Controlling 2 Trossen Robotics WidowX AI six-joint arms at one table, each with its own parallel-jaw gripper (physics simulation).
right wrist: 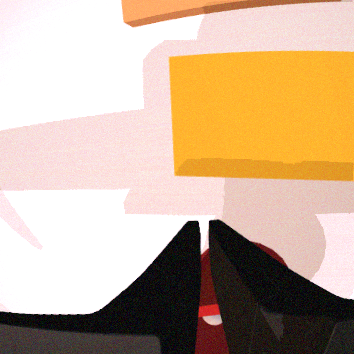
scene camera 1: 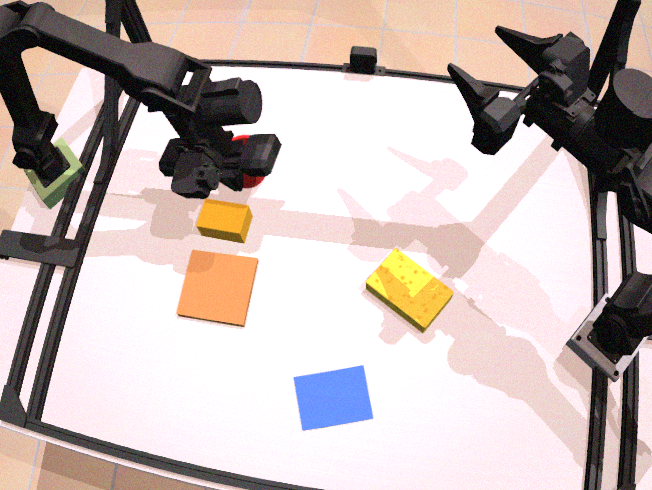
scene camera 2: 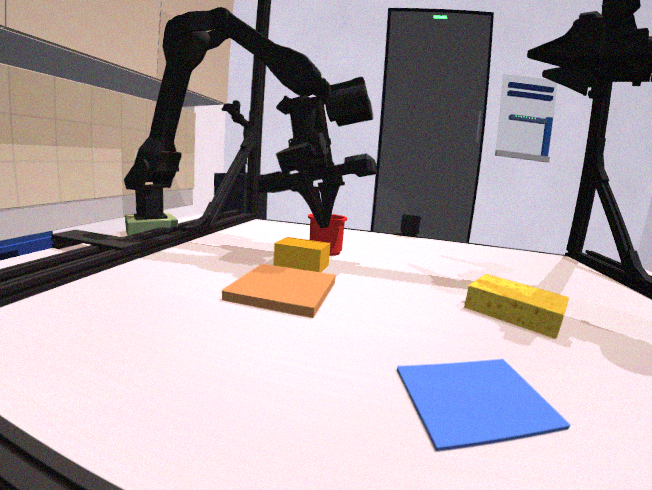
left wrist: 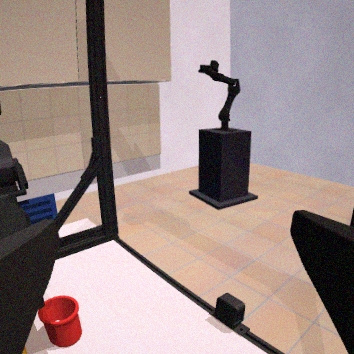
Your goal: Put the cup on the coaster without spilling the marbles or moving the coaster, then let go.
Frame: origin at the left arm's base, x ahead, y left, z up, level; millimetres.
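Where they show: left gripper, fingertip midpoint: [scene camera 1: 473,46] [scene camera 2: 535,64] [left wrist: 176,227]; right gripper, fingertip midpoint: [right wrist: 202,230] [scene camera 1: 239,189] [scene camera 2: 324,227]; left arm's base, link origin: [scene camera 1: 612,336]; right arm's base, link origin: [scene camera 1: 51,167] [scene camera 2: 150,216].
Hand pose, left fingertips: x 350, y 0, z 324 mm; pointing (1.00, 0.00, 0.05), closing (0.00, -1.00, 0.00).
Note:
Each offset is from my left fingertips to the centre of the thing. "pt": to the spot under its first point.
The red cup @[dx +261, dy +191, dz -320 mm] [scene camera 1: 254,181] [scene camera 2: 336,238] [left wrist: 65,331] [right wrist: 207,294] stands upright on the table, partly hidden by my right gripper. A white marble @[dx +259, dy +170, dz -338 mm] [right wrist: 213,319] shows inside it. My right gripper [scene camera 2: 325,225] [right wrist: 202,230] points down, its fingers shut with a thin gap; they overlap the cup in the right wrist view, with no cup wall visibly pinched between them. A thin blue square @[pt dx -103, dy +346, dz -349 mm] [scene camera 1: 333,397] [scene camera 2: 482,403] and a thicker orange slab @[dx +140, dy +356, dz -347 mm] [scene camera 1: 217,288] [scene camera 2: 279,288] lie flat; which is the coaster is unclear. My left gripper [scene camera 1: 474,47] [scene camera 2: 536,63] [left wrist: 176,227] is open, empty, raised far from the cup.
An orange-yellow block @[dx +213, dy +278, dz -335 mm] [scene camera 1: 224,219] [scene camera 2: 300,255] [right wrist: 262,115] lies between the cup and the orange slab. A spotted yellow sponge @[dx -68, dy +159, dz -338 mm] [scene camera 1: 409,289] [scene camera 2: 516,305] lies at the right. A small black box @[pt dx +277, dy -98, dz -309 mm] [scene camera 1: 363,59] [left wrist: 230,309] sits at the table's far edge. Black rails border the table.

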